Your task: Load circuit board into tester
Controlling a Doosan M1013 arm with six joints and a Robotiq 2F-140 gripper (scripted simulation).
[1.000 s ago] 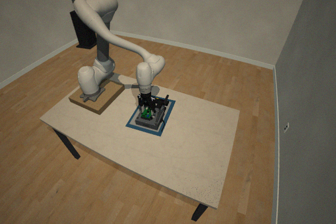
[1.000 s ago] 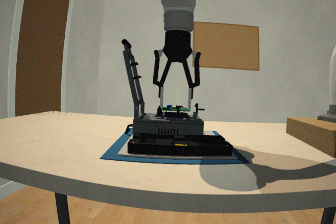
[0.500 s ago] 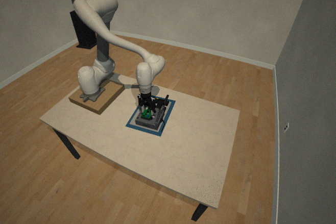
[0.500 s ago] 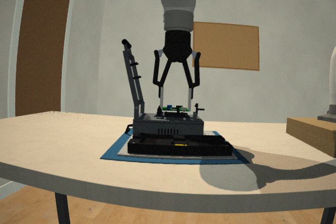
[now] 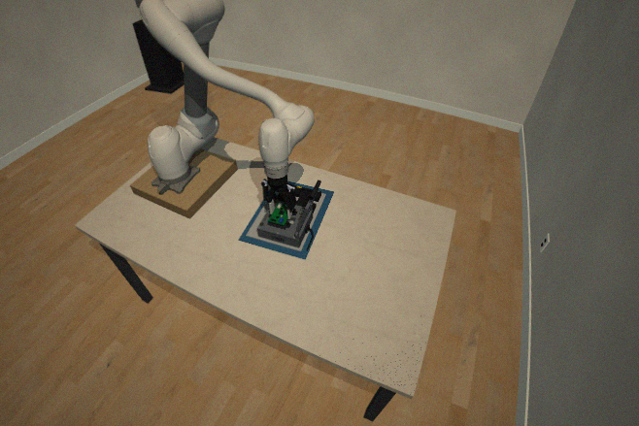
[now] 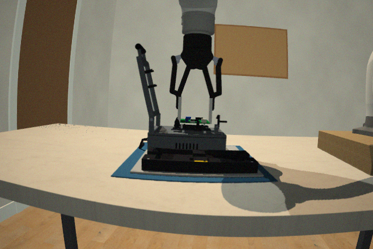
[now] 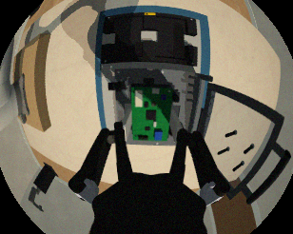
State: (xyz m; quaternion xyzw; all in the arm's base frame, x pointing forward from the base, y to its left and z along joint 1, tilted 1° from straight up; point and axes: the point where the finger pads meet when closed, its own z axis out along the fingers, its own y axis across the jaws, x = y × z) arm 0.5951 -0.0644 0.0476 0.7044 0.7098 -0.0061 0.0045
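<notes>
The green circuit board lies 2 cm below my hand. The rest, counted from my hand: latch hook: 6 cm behind, 6 cm to the left, 2 cm below; then grey tester: 3 cm ahead, 4 cm to the left, 1 cm above; then tester lid: 13 cm ahead, 8 cm above.
</notes>
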